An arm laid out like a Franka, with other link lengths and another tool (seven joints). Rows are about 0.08 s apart.
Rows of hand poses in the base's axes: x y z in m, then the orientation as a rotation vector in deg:
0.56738, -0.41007, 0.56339, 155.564, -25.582, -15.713
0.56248, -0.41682, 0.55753, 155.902, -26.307, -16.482
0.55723, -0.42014, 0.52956, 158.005, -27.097, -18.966
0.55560, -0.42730, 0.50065, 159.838, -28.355, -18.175
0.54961, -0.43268, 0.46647, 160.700, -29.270, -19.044
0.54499, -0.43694, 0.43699, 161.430, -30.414, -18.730
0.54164, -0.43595, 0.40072, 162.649, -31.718, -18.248
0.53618, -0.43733, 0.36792, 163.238, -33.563, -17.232
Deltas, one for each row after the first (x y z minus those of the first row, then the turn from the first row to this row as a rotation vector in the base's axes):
-0.00490, -0.00675, -0.00586, 0.531, 0.332, -0.605
-0.01015, -0.01007, -0.03383, 3.134, 1.413, -1.437
-0.01178, -0.01723, -0.06274, 4.837, 0.309, -2.130
-0.01777, -0.02261, -0.09692, 5.924, 0.551, -2.845
-0.02239, -0.02687, -0.12640, 6.664, 0.016, -3.551
-0.02574, -0.02588, -0.16267, 7.864, -0.751, -4.317
-0.03120, -0.02726, -0.19547, 8.417, -1.812, -5.394

